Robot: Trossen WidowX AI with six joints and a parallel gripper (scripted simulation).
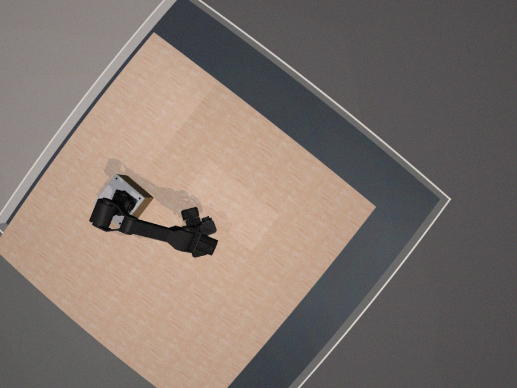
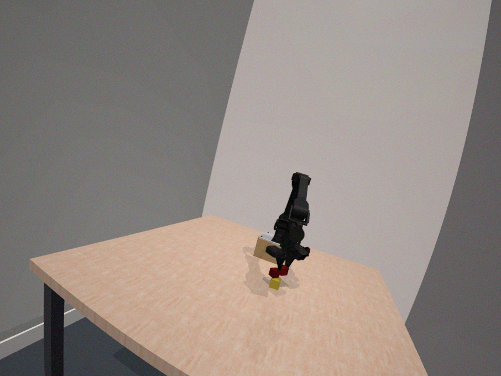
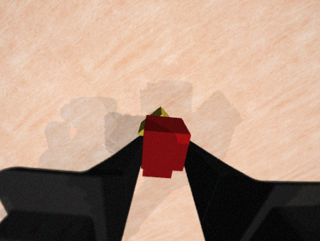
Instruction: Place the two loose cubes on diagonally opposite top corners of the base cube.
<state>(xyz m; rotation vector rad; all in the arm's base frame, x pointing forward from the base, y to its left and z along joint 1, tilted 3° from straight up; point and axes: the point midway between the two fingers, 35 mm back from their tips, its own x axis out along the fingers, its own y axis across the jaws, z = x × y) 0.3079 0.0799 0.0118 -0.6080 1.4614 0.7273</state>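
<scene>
Now: gripper tip 10 mm past the yellow base cube, 20 mm to the left of it and 70 mm above it.
</scene>
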